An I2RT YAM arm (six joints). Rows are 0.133 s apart.
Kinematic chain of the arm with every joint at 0, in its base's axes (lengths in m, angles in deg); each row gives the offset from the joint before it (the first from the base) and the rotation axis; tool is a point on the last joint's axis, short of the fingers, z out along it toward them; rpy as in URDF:
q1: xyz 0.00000 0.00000 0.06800 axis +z
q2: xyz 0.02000 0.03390 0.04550 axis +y
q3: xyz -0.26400 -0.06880 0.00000 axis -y
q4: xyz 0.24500 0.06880 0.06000 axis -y
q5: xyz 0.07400 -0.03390 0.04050 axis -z
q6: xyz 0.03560 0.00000 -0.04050 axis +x
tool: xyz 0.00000 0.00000 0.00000 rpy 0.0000 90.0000 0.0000
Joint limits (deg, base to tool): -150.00..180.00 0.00..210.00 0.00..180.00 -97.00..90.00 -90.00..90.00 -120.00..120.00
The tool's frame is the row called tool.
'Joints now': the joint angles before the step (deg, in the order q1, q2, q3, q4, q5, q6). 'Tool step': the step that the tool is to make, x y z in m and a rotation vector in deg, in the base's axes. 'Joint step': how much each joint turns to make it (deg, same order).
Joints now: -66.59 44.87 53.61 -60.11 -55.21 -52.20
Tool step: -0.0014 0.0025 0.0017 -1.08 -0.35 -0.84
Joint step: -0.04 -1.20 -0.24 0.96 0.59 0.96
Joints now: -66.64 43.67 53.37 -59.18 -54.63 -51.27
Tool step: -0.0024 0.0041 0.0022 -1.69 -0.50 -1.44
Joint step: -0.09 -1.94 -0.47 1.46 1.06 1.47
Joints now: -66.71 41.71 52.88 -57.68 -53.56 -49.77
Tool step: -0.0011 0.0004 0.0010 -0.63 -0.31 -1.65
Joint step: -0.24 -0.90 -0.39 1.55 0.96 1.71
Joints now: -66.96 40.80 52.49 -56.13 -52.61 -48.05
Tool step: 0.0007 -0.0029 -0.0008 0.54 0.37 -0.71
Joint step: -0.15 0.61 -0.01 0.37 0.49 0.50
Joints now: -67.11 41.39 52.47 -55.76 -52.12 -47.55
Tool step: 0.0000 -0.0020 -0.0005 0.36 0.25 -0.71
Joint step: -0.31 0.36 0.00 0.21 0.35 0.36
